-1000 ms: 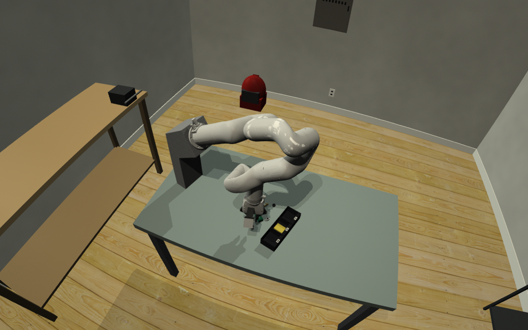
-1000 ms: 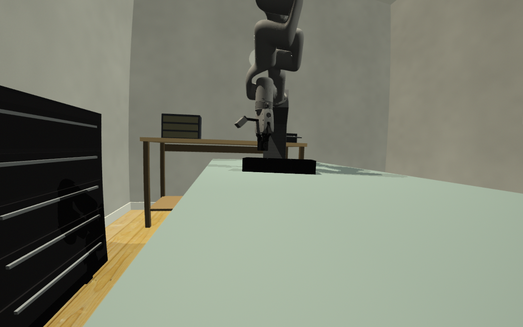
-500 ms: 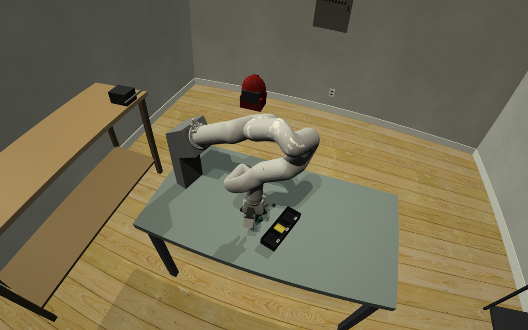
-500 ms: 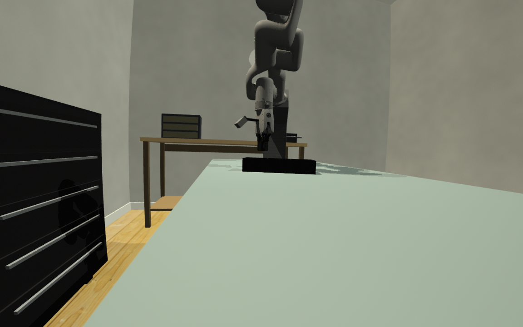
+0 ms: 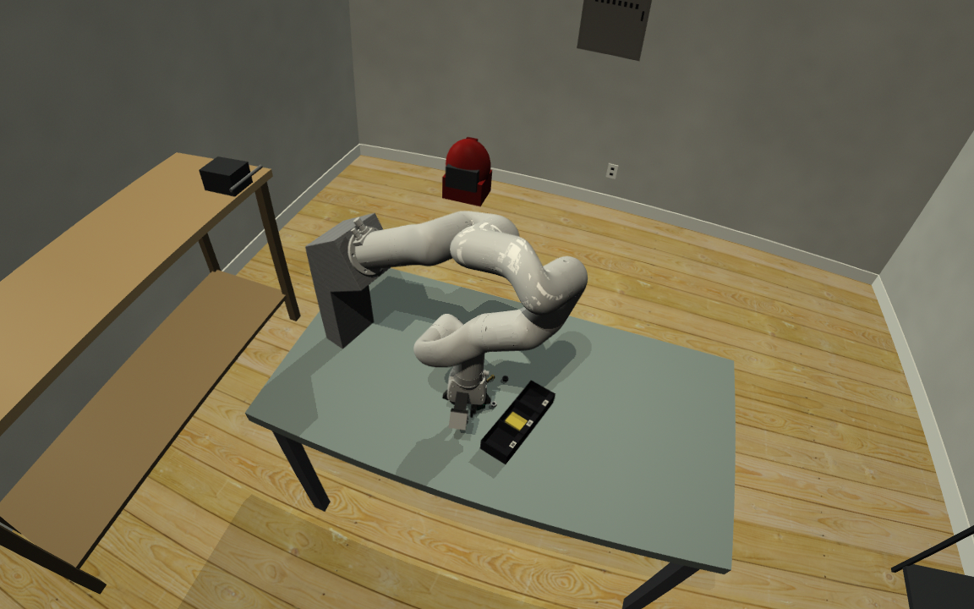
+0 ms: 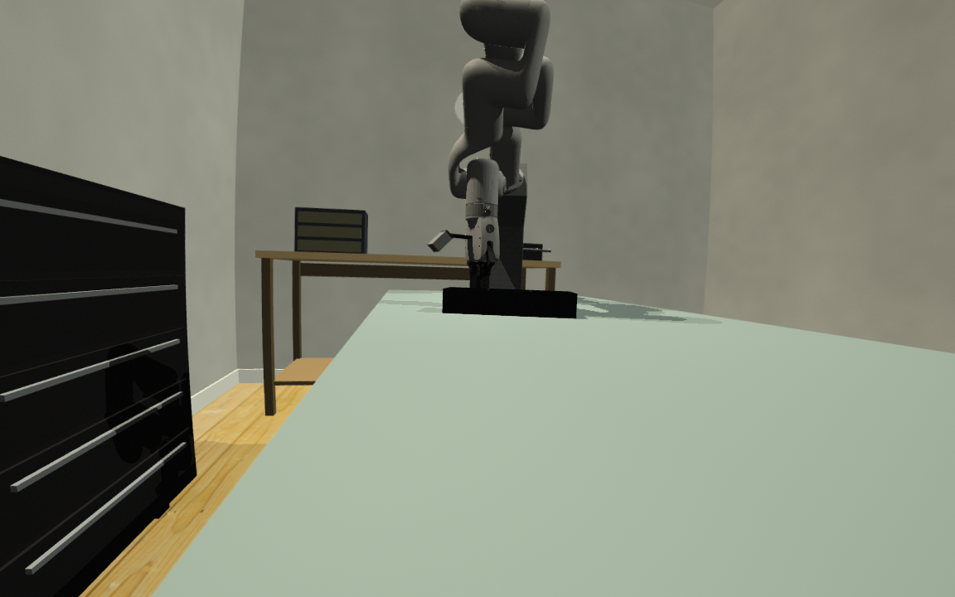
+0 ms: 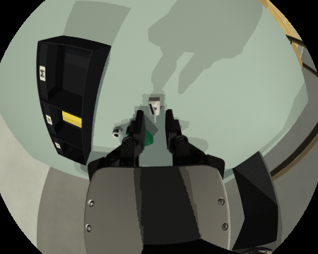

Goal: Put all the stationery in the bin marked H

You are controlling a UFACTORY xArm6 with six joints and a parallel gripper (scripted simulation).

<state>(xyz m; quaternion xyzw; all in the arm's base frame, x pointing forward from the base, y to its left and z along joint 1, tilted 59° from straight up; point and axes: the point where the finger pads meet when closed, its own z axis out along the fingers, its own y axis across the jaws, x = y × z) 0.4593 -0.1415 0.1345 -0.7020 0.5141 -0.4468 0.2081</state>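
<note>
My gripper is now 4 cm above the small white piece. Also, from my hand: green block: 1 cm ahead, 7 cm to the left, 4 cm below; yellow block: 14 cm ahead, 2 cm to the left, 4 cm below; white ring: 7 cm ahead, 7 cm to the left, 5 cm below.
</note>
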